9 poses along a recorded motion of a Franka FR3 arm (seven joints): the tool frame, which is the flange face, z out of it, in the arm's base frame.
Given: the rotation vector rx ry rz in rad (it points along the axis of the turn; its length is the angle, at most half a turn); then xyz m.
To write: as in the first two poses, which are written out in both.
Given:
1: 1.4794 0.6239 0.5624 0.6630 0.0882 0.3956
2: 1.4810 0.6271 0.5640 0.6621 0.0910 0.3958
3: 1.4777 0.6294 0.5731 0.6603 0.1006 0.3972
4: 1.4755 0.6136 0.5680 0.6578 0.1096 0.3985
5: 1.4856 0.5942 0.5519 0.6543 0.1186 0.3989
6: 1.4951 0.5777 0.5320 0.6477 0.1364 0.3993
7: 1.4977 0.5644 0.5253 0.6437 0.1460 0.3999
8: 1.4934 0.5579 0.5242 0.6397 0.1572 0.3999
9: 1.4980 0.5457 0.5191 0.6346 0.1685 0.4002
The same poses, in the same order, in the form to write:
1: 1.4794 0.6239 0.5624 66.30 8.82 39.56
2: 1.4810 0.6271 0.5640 66.21 9.10 39.58
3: 1.4777 0.6294 0.5731 66.03 10.06 39.72
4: 1.4755 0.6136 0.5680 65.78 10.96 39.85
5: 1.4856 0.5942 0.5519 65.43 11.86 39.89
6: 1.4951 0.5777 0.5320 64.77 13.64 39.93
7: 1.4977 0.5644 0.5253 64.37 14.60 39.99
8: 1.4934 0.5579 0.5242 63.97 15.72 39.99
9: 1.4980 0.5457 0.5191 63.46 16.85 40.02
